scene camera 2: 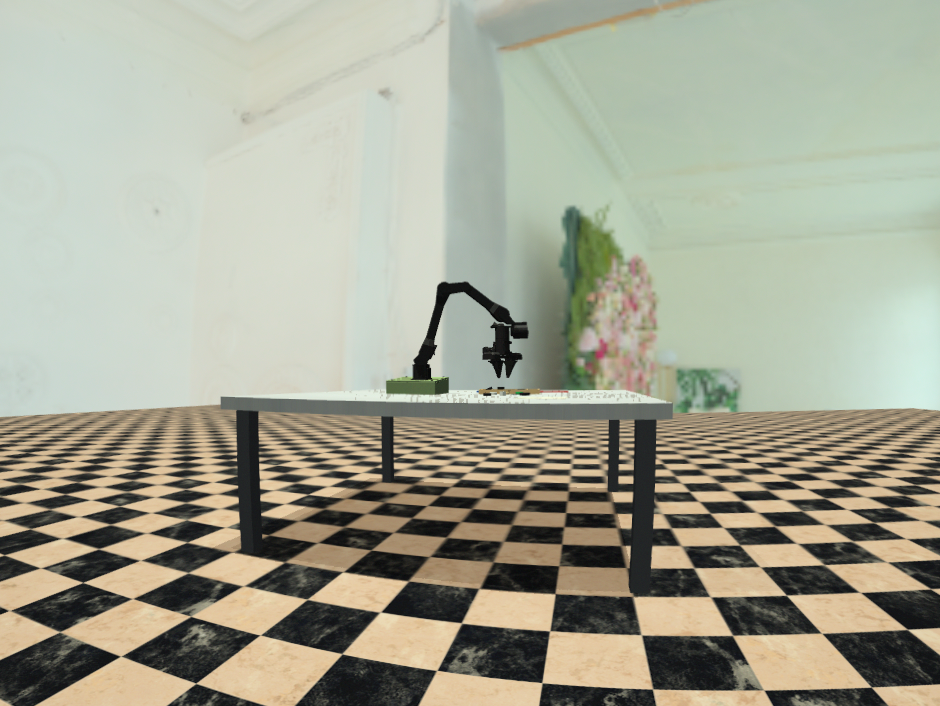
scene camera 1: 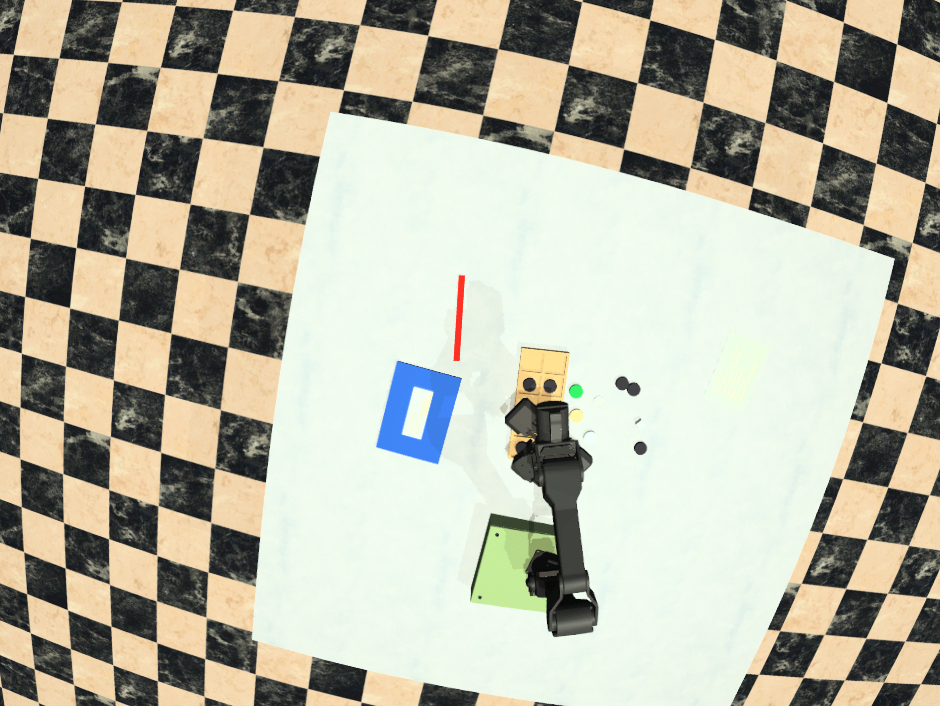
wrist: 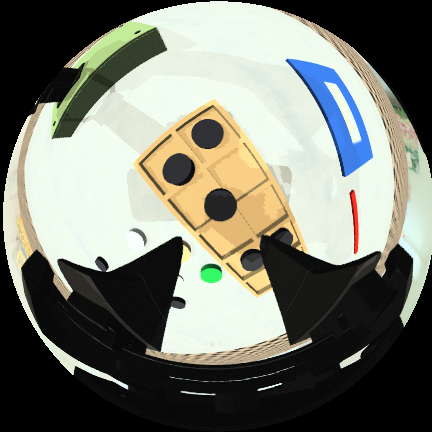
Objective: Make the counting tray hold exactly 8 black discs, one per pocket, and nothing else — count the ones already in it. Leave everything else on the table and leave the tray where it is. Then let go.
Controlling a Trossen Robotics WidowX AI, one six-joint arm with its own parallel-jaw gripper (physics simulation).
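The wooden counting tray [scene camera 1: 533,359] [wrist: 242,162] has two columns of pockets. In the wrist view, black discs [wrist: 207,133] [wrist: 178,169] lie in its near pockets, and two more [wrist: 251,260] [wrist: 283,236] in a farther row, partly behind a finger. Another black disc [wrist: 220,205] shows over the tray's middle, overlapping a divider in this view; whether it is seated is unclear. My gripper [scene camera 2: 503,377] [wrist: 221,241] is open and empty above the tray; in the overhead view the arm hides part of the tray. Loose black discs [scene camera 1: 622,383] [scene camera 1: 633,389] [scene camera 1: 640,448] lie to the right.
Beside the tray lie a green disc [scene camera 1: 576,391] [wrist: 211,273], a yellow disc [scene camera 1: 576,415] and a white disc [scene camera 1: 589,436] [wrist: 136,239]. A blue frame [scene camera 1: 387,425] [wrist: 357,156] and red bar [scene camera 1: 458,319] [wrist: 355,220] lie left in the overhead view. A green block [scene camera 1: 505,573] is by the arm base.
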